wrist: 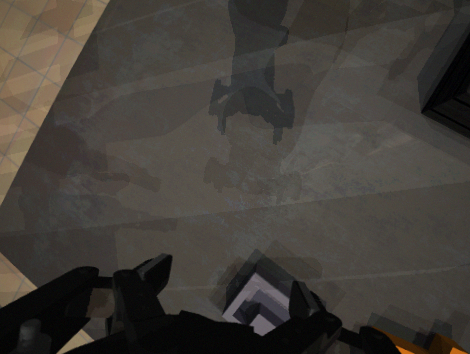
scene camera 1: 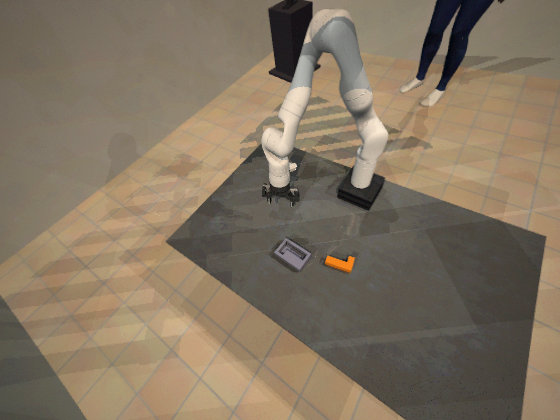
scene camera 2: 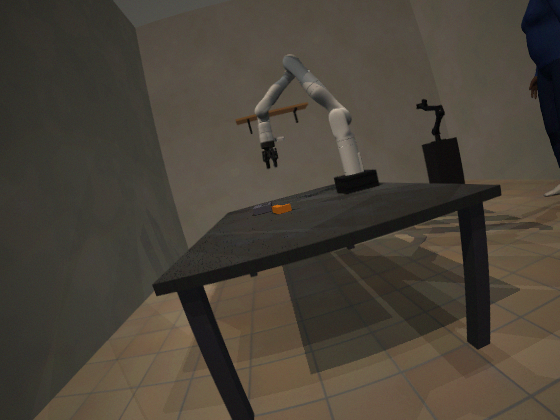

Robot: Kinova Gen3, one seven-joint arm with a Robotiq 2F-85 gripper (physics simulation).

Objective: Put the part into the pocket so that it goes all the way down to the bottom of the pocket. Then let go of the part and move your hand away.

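Observation:
Grey pocket block [wrist: 262, 301] in sight. My gripper [wrist: 229, 281] open, holding nothing.

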